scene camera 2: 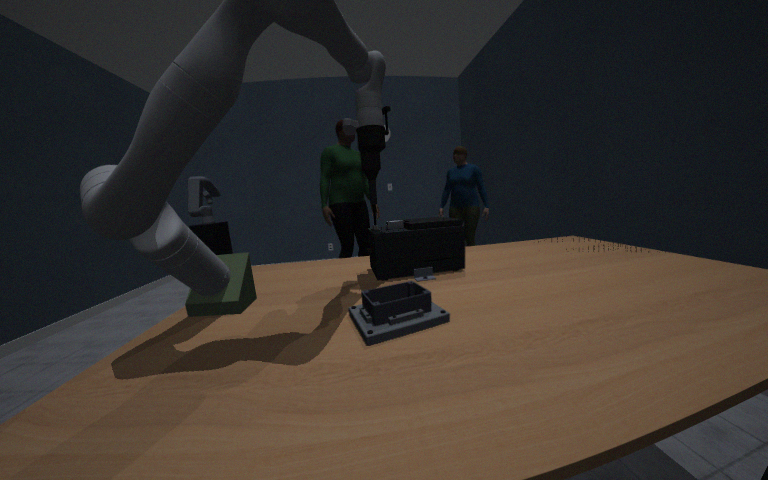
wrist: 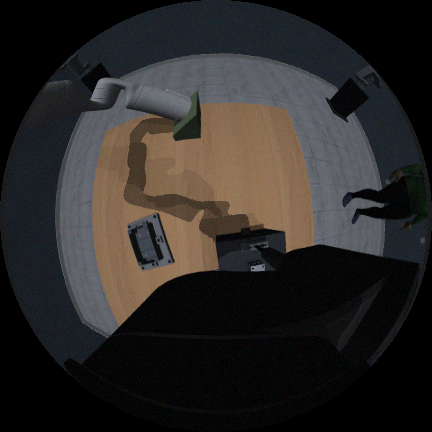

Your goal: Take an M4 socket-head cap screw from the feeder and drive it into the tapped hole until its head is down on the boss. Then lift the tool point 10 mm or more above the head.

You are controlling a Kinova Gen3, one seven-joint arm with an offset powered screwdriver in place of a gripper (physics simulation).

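Note:
There's a grey base plate (scene camera 2: 381,333) here, and a black screw feeder (scene camera 2: 393,258) as well. From the wrist I can see the feeder (wrist: 229,257) too.

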